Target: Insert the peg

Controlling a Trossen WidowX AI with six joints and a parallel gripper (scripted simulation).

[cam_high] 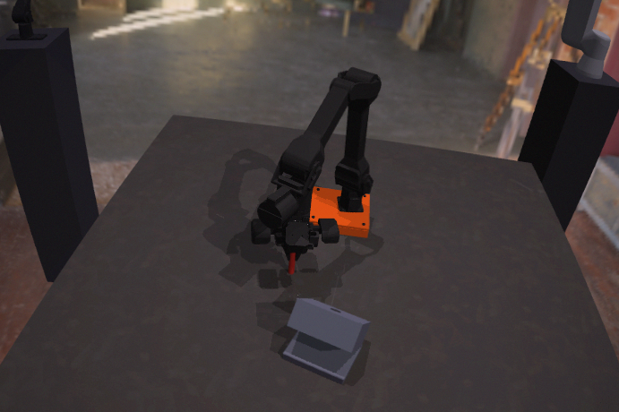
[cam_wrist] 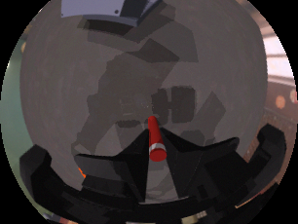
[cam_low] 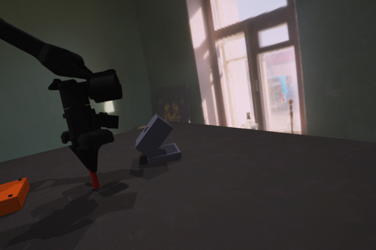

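The grey sloped panel is 220 mm ahead of my gripper tip, 60 mm to the left of it and 30 mm above it. From my gripper tip the other things lie so: red peg 20 mm above; then panel foot 230 mm ahead, 50 mm to the left, 30 mm below.
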